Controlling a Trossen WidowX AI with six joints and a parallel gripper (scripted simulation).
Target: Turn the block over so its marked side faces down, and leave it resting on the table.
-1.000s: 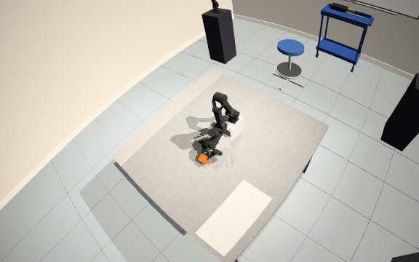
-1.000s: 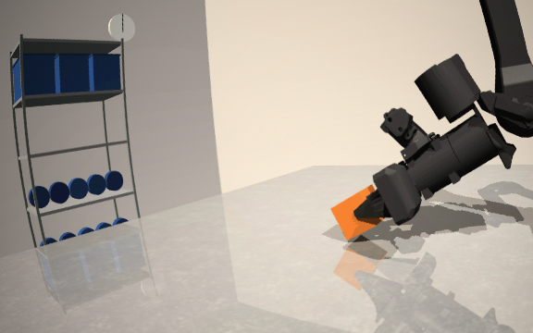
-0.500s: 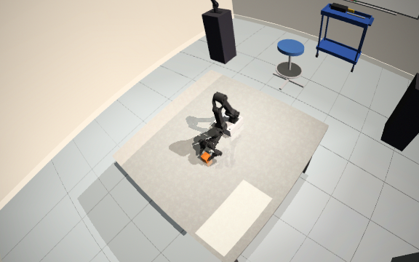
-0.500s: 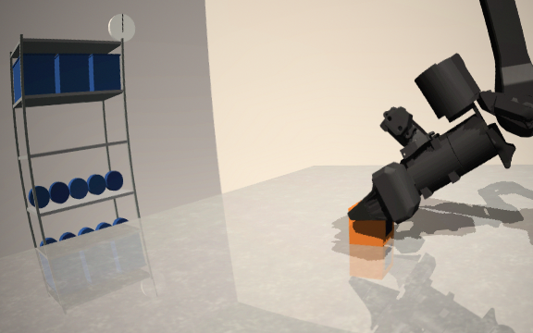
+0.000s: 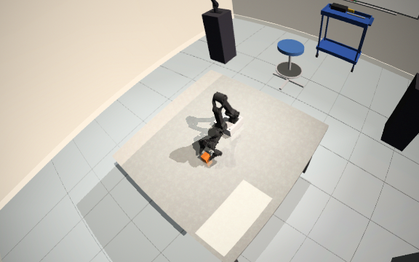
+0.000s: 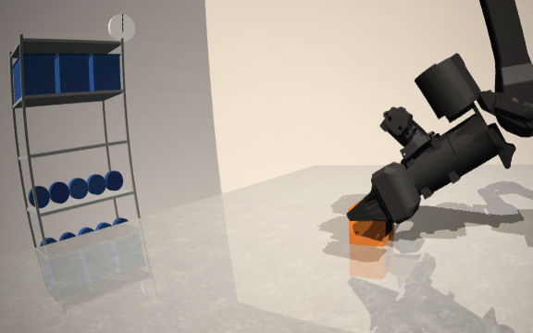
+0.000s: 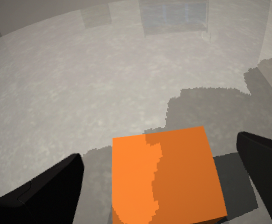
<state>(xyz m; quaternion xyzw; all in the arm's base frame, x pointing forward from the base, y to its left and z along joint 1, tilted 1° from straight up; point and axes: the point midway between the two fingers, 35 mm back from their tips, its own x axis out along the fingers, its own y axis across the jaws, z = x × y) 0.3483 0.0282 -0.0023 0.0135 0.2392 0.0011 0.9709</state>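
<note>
My gripper tip is 3 cm past the orange block and 2 cm above it.
</note>
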